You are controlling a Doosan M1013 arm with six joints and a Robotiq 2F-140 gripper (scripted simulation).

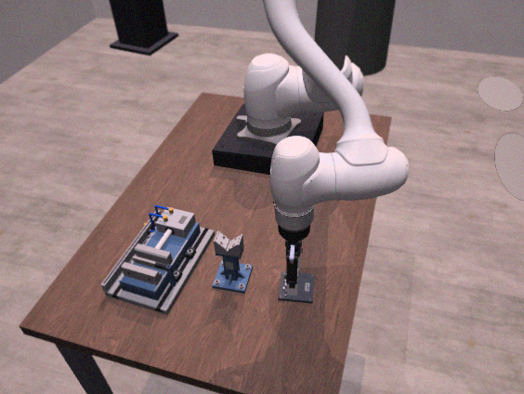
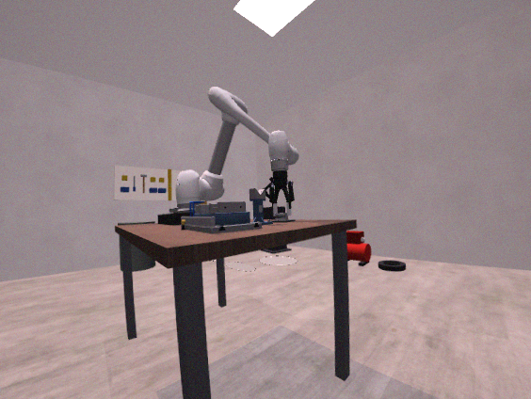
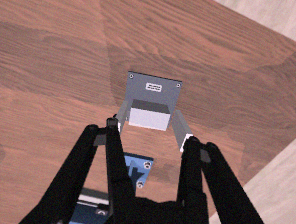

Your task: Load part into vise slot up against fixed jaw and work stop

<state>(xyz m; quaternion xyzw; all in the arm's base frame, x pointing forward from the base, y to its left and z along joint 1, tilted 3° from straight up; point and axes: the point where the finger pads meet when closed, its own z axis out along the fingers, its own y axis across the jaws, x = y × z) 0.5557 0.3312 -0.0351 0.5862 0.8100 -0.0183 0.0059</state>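
My gripper is now 1 cm to the left of the part and 3 cm above it. Round my hand: air cylinder (2 cm behind, 38 cm to the right, 2 cm above); vise (8 cm ahead, 37 cm to the right, 2 cm below); work stop (14 cm ahead, 31 cm to the right, 3 cm above).
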